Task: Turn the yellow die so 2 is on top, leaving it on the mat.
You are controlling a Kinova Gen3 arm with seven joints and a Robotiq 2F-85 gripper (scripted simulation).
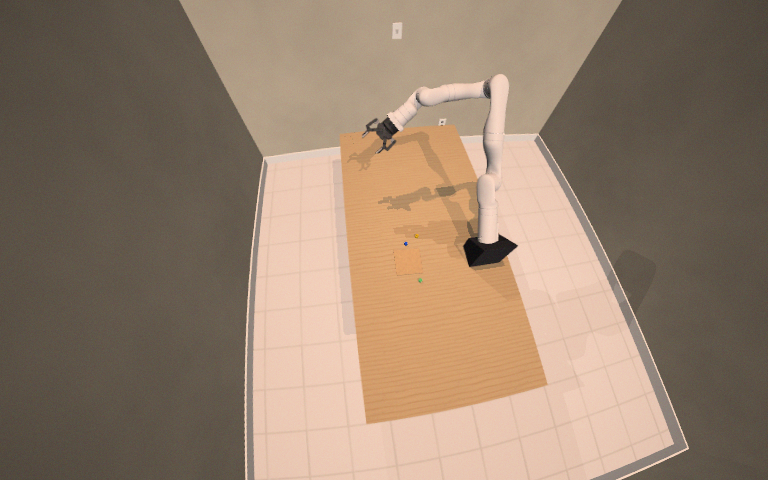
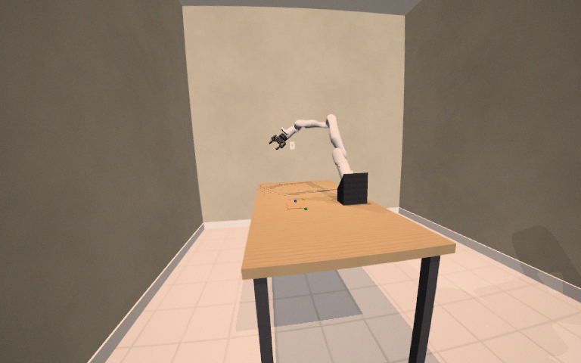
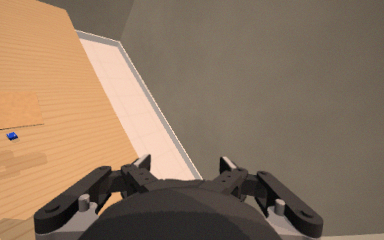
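Right now the yellow die is 430 mm below my hand, 280 mm to the left of it and 210 mm behind it. Round my hand: green die (530 mm to the left, 430 mm below, 170 mm behind); then blue die (430 mm below, 320 mm to the left, 140 mm behind); then tan mat (440 mm below, 420 mm to the left, 130 mm behind).
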